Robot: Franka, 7 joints.
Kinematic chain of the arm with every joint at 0, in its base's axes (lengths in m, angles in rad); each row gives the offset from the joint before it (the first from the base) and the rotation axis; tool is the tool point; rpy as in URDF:
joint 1: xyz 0 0 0.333 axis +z
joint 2: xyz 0 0 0 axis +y
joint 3: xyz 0 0 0.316 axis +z
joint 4: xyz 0.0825 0 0 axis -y
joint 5: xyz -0.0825 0 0.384 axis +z
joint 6: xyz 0 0 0 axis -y
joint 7: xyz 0.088 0 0 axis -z
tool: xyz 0 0 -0.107 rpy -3.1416 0 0
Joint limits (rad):
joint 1: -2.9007..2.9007
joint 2: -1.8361..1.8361
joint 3: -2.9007..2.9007
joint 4: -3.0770..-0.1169
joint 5: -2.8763..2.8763
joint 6: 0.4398..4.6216
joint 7: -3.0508..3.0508
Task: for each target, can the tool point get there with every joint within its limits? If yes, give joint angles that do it. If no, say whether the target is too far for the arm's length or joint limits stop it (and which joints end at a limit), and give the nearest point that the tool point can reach.
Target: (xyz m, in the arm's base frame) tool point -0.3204 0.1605 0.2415
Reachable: yes | joints -1.5845 0.3735 -1.8951 -2.7573 -0.2324 2.3477 0.8319
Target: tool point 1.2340 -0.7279 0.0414
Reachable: no: too far | nearest point 0.7241 -0.4271 0.1619 | short by 0.604 m
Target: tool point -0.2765 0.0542 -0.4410
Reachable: no: joint limits stop it (at a limit: joint 1, joint 2) | nearest point -0.2764 0.0558 -0.3607 | short by 0.080 m
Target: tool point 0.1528 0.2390 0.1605
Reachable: yes | joints 1.2391 0.2149 -0.0836 -2.6383 -0.4348 1.6784 -1.0789
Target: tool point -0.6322 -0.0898 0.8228
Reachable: yes | joints 0.9529 -0.8307 1.5459 -0.9486 -1.0613 1.9927 0.0899
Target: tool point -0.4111 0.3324 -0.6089
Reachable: no: too far | nearest point -0.3444 0.2784 -0.3363 | short by 0.286 m
